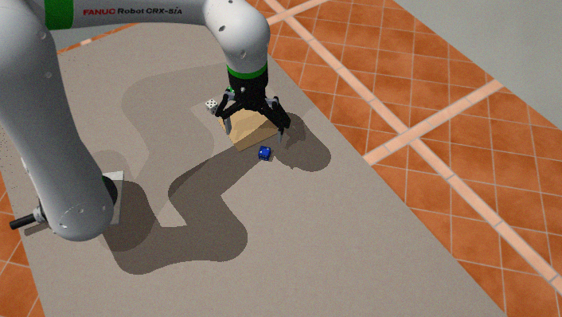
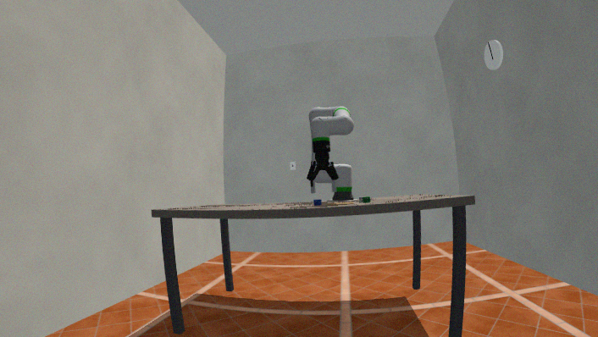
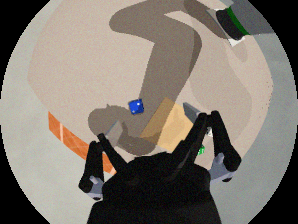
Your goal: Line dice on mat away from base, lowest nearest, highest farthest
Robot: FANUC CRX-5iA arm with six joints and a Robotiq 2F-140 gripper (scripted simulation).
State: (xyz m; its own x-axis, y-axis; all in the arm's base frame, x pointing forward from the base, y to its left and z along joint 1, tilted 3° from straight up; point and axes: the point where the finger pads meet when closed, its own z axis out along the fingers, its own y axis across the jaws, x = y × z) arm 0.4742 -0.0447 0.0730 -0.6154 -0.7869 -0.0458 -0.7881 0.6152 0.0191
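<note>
Now: the white die 60 mm behind my hand, 200 mm to the left of it and 60 mm below it. Round my hand: blue die 10 mm ahead, 40 mm to the right, 60 mm below; green die 10 mm ahead, 220 mm to the left, 60 mm below; tan mat 10 mm ahead, 90 mm to the left, 70 mm below.
</note>
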